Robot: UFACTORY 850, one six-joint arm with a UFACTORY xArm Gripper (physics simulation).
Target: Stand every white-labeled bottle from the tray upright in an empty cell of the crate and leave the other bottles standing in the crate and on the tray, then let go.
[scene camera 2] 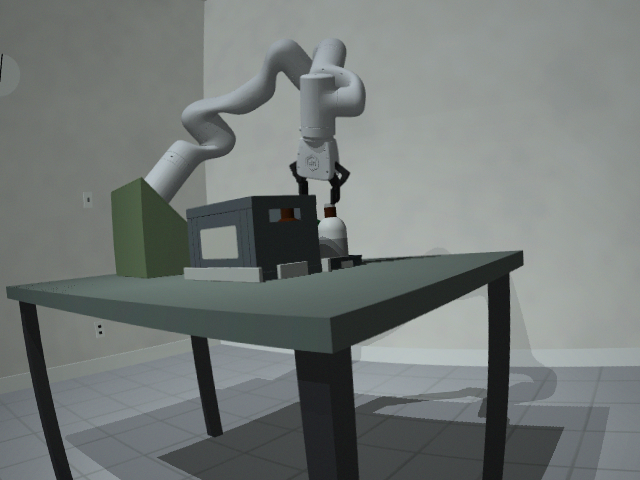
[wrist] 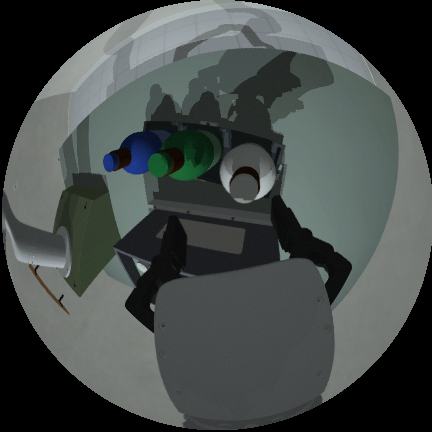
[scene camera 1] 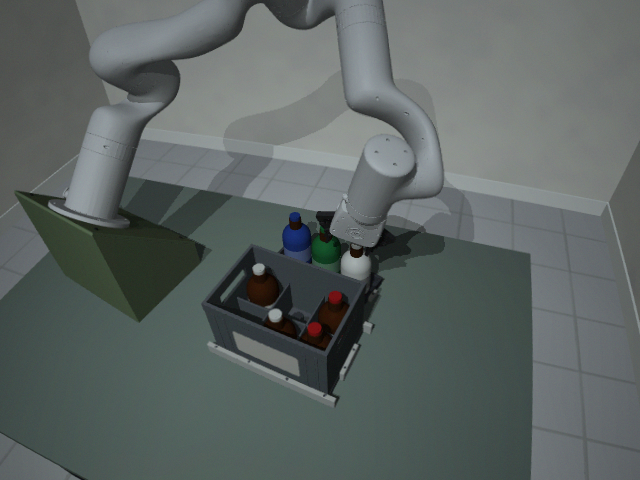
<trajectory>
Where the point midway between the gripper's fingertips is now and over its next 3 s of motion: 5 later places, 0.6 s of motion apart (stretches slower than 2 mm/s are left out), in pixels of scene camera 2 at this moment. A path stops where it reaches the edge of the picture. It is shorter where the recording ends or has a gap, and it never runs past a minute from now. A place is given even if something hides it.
The gripper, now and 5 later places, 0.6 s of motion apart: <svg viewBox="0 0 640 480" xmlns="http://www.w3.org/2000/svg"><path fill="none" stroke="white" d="M319 199L334 212L332 202L327 138L246 142L250 140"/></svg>
</trajectory>
